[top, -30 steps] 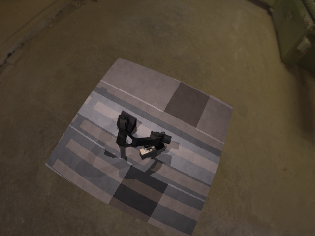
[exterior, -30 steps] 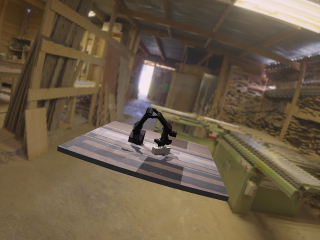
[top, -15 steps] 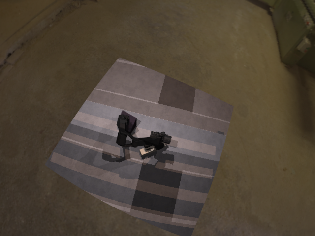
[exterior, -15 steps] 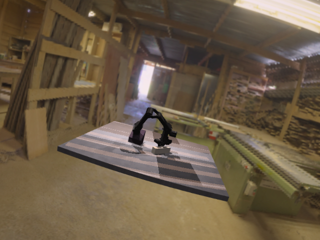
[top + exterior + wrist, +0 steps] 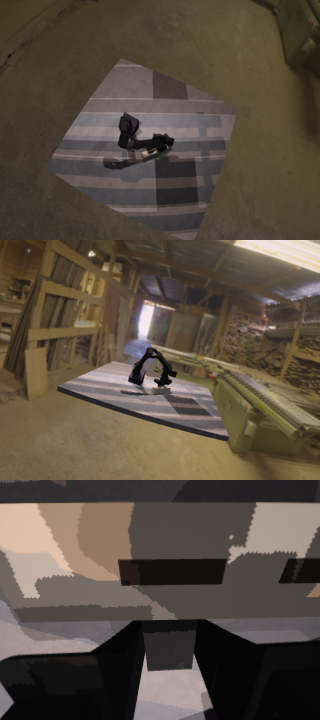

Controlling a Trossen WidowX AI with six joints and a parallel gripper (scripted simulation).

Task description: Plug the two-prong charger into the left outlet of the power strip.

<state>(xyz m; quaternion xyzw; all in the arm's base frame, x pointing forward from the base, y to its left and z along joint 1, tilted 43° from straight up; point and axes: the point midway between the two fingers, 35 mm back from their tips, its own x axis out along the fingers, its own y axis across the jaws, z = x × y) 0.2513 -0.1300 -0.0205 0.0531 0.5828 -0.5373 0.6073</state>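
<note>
Right now the black two-prong charger is 10 mm to the right of my gripper tip, 10 mm ahead of it and 10 mm above it.
</note>
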